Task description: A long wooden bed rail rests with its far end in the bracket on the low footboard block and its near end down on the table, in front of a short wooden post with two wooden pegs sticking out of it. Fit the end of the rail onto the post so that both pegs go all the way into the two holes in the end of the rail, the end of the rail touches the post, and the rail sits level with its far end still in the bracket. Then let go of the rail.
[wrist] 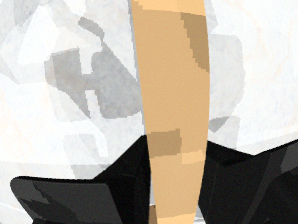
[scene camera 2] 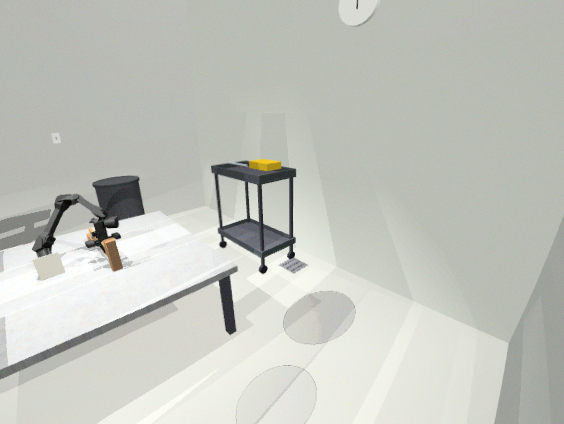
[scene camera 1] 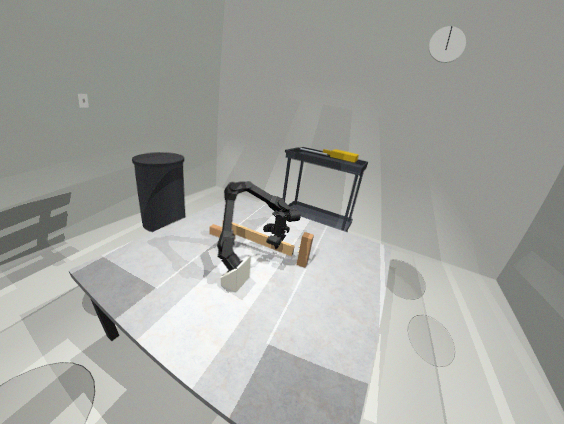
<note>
I see my gripper [wrist: 162, 139] and a wooden rail [wrist: 173, 55].
</note>
